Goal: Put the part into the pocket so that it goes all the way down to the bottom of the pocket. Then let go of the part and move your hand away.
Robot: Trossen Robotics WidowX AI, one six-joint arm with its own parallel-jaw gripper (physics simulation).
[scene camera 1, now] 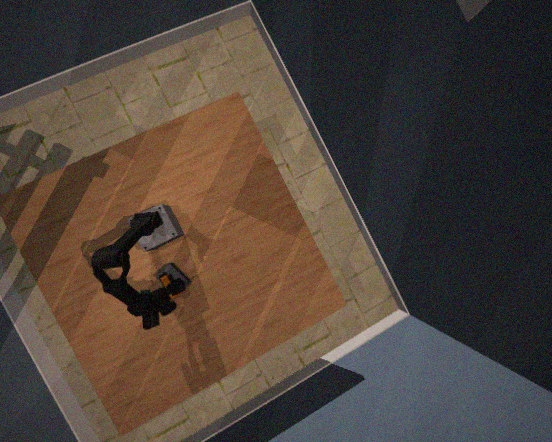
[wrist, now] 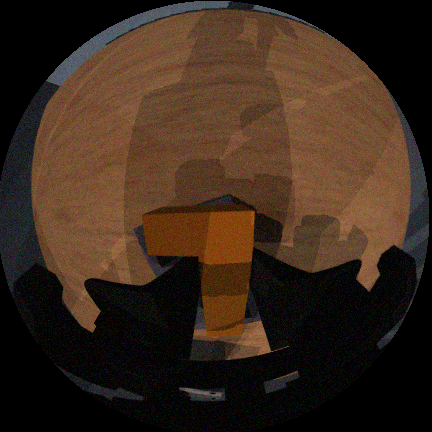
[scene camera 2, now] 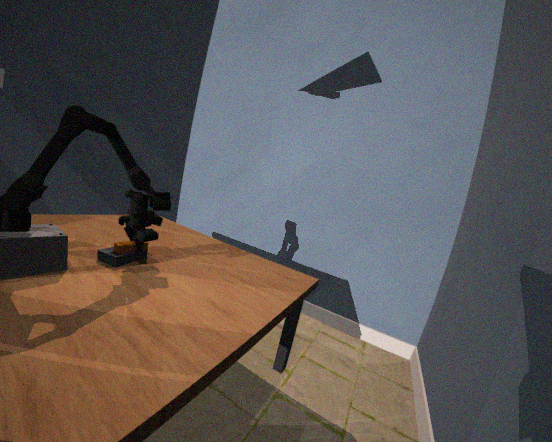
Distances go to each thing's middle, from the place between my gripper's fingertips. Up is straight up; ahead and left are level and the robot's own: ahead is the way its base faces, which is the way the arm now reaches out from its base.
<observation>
My hand is 40 mm past the dark pocket block (wrist: 158,263), 10 mm to the right of it and 20 mm above it. From my hand the other things lie so: orange part (wrist: 221,235): 20 mm behind, 10 mm to the left, 10 mm above.
</observation>
